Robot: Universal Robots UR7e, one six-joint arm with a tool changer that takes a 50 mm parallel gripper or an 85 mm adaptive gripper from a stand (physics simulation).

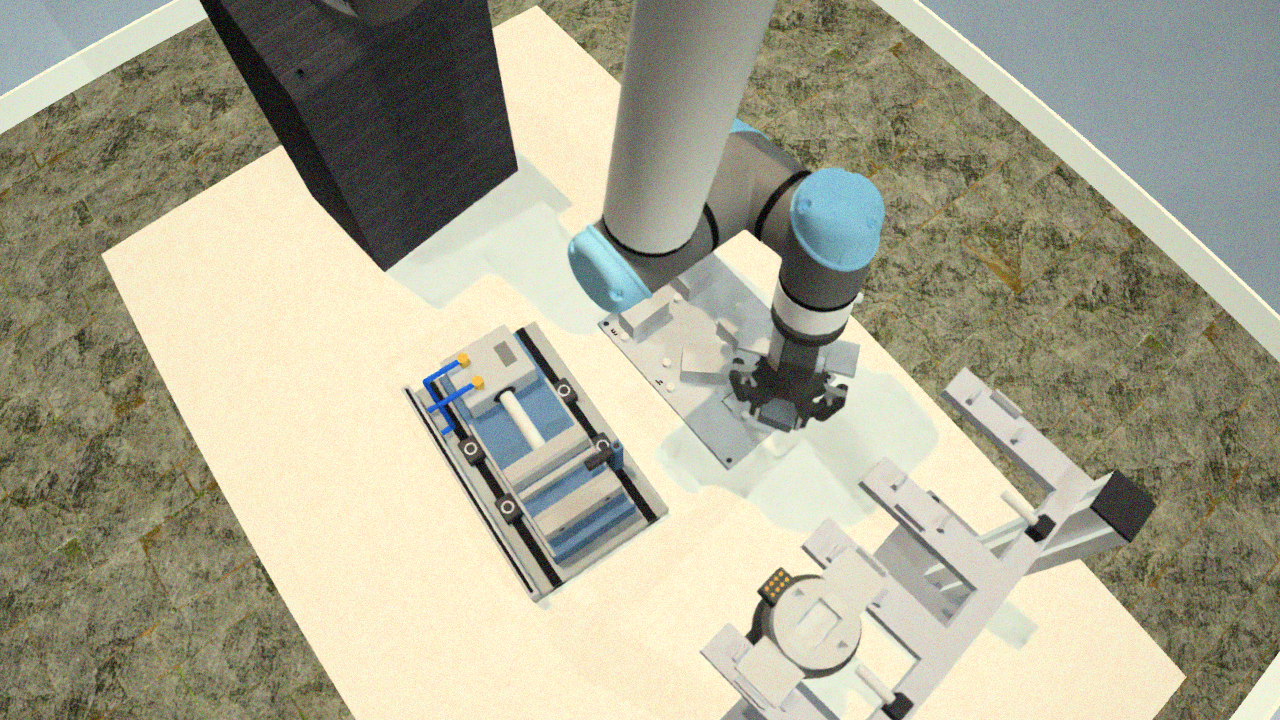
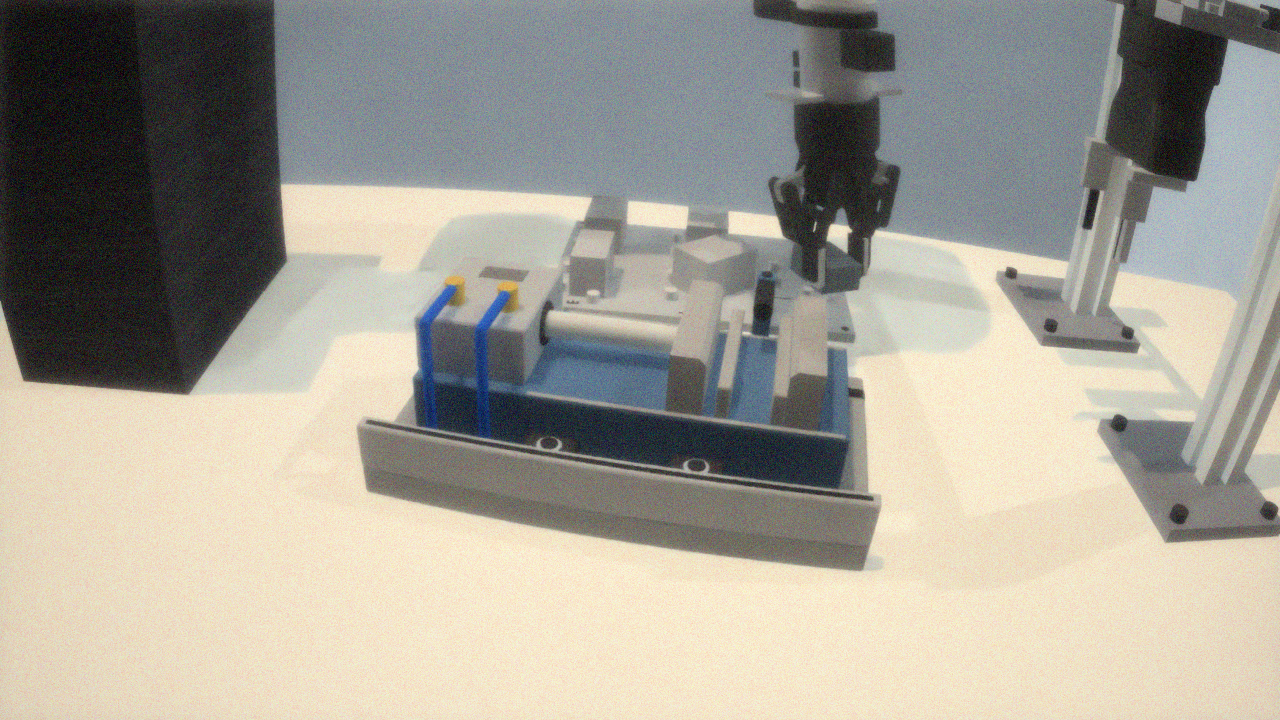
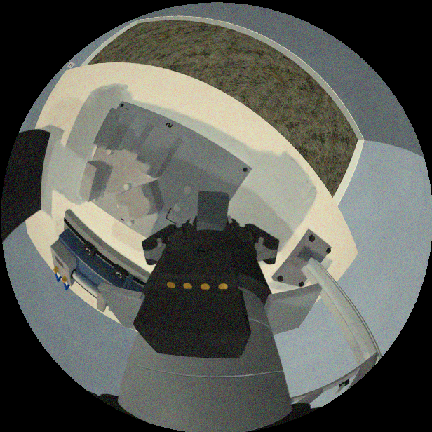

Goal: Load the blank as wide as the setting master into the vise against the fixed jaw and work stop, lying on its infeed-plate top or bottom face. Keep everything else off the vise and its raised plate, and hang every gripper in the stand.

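Note:
My gripper (image 1: 781,414) (image 2: 839,268) (image 3: 213,223) points down and is shut on a dark grey block (image 1: 779,411) (image 2: 834,270) (image 3: 213,207), at the right end of the grey plate (image 1: 726,438) (image 3: 220,155). The block looks level, at or barely above the plate. Other grey blocks (image 1: 707,362) (image 2: 590,261) (image 3: 95,180) stand on this plate; I cannot tell which is the setting master. The vise (image 1: 501,440) (image 2: 626,420) (image 3: 75,251) has a fixed jaw (image 1: 583,503) (image 2: 805,358), a moving jaw (image 1: 546,459) (image 2: 694,349), a thin bar (image 2: 729,362) between them and a dark work stop (image 1: 617,454) (image 2: 763,302).
The stand (image 1: 1006,573) (image 2: 1239,385) (image 3: 341,306) is at the right. Another gripper (image 1: 814,626) (image 2: 1163,89) hangs in it. A tall black cabinet (image 1: 411,134) (image 2: 205,197) (image 3: 25,175) stands at the left. Blue hoses (image 1: 452,394) (image 2: 483,367) rise beside the vise cylinder.

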